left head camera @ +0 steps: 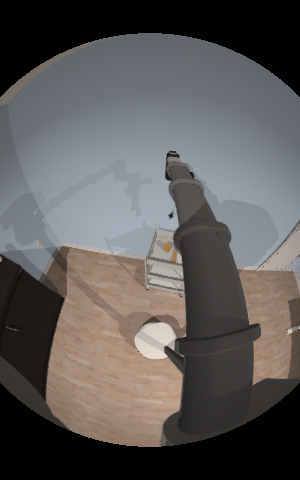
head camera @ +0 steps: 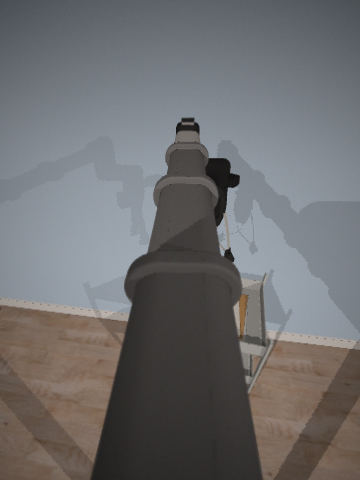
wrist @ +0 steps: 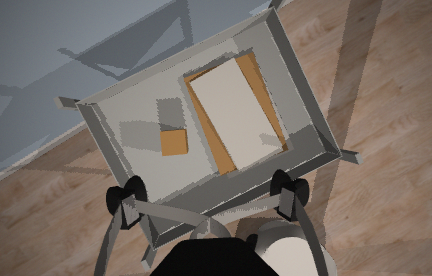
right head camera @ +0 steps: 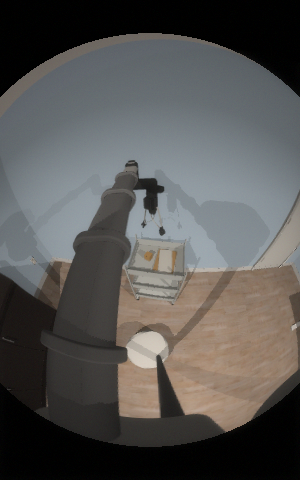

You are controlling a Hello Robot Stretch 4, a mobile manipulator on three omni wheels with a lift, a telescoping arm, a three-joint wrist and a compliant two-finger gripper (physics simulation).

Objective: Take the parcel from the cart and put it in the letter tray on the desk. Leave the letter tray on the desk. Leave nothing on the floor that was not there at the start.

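Pixels of known places: gripper, fingertip midpoint: (wrist: 208,188) (right head camera: 152,230); robot's base at its link origin: (left head camera: 154,339) (right head camera: 147,348).
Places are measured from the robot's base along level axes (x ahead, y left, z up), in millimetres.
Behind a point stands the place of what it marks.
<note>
A small orange-brown box (left head camera: 167,246) @(x 739, y -48, z 691 mm) (right head camera: 149,255) @(x 739, y -59, z 687 mm) (wrist: 173,142) @(x 755, y -46, z 691 mm), which looks like the parcel, sits on the top tray of the grey cart (head camera: 263,310) @(x 691, y -333, z 691 mm) (left head camera: 147,275) @(x 605, y 108, z 404 mm) (wrist: 310,82) @(x 683, y -334, z 703 mm). Beside it lies a larger flat brown piece (head camera: 243,315) @(x 695, y -257, z 645 mm) (wrist: 265,95) @(x 714, y -263, z 645 mm) with a white slab (right head camera: 165,260) @(x 707, y -189, z 651 mm) (wrist: 237,115) @(x 717, y -187, z 651 mm) on top. My gripper (right head camera: 153,228) @(x 698, y -87, z 990 mm) (wrist: 208,188) @(x 698, y -87, z 990 mm) is open and empty, above the cart near one long edge of its tray in the wrist view. In the head view the arm hides much of the cart and gripper. The desk and letter tray do not show.
The cart stands close to the blue-grey wall. A white round object (left head camera: 155,341) @(x -12, y 1, z 187 mm) (right head camera: 146,350) @(x -11, y 3, z 187 mm) (wrist: 295,260) @(x 78, y -70, z 187 mm) is at floor level in front of the cart. A dark cabinet (left head camera: 30,320) @(x -113, y 1200, z 490 mm) (right head camera: 25,345) @(x -265, y 1212, z 454 mm) stands at the left. A pale door-like panel (right head camera: 280,235) @(x 836, y -1767, z 750 mm) is at the right.
</note>
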